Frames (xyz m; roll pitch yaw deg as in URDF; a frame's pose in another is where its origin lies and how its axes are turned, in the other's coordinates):
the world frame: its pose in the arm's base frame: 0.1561 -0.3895 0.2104 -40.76 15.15 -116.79
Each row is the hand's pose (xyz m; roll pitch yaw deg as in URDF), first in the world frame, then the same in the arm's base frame.
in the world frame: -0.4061 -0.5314 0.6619 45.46 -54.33 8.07
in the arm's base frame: 0.2593 -0.2509 1.1354 5.80 -23.05 -76.71
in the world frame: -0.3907 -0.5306 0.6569 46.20 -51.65 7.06
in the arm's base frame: 0.2507 -0.2619 1.1272 6.62 -21.37 -79.07
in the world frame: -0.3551 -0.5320 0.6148 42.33 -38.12 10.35
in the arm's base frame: 0.2134 -0.2725 1.0880 6.85 -9.21 -85.68
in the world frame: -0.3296 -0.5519 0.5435 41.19 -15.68 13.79
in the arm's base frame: 0.1521 -0.2571 1.0417 7.13 11.03 -95.88
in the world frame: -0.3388 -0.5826 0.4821 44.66 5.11 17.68
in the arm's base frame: 0.1027 -0.2145 1.0186 7.56 30.25 -105.37
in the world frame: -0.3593 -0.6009 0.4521 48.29 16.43 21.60
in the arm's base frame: 0.0831 -0.1792 1.0135 7.47 41.48 -110.45
